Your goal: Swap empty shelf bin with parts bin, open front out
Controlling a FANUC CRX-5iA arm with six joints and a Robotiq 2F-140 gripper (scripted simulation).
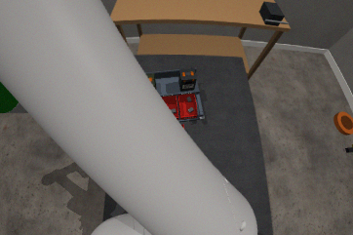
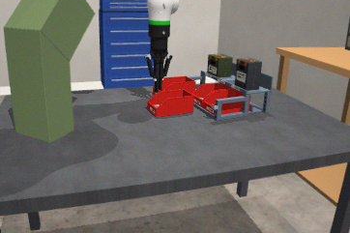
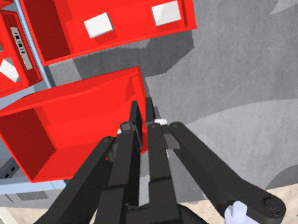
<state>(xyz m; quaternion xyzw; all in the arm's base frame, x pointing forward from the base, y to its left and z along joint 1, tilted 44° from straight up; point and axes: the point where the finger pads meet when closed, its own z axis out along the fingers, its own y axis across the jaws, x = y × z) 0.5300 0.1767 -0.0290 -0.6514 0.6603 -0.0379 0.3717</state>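
My hand is 5 cm short of the part, 10 cm to the left of it and 7 cm above it. The rest, counted from my hand: grey shelf (27 cm ahead, 7 cm to the right, 1 cm below); then dark box (35 cm ahead, 18 cm to the right, 8 cm above).
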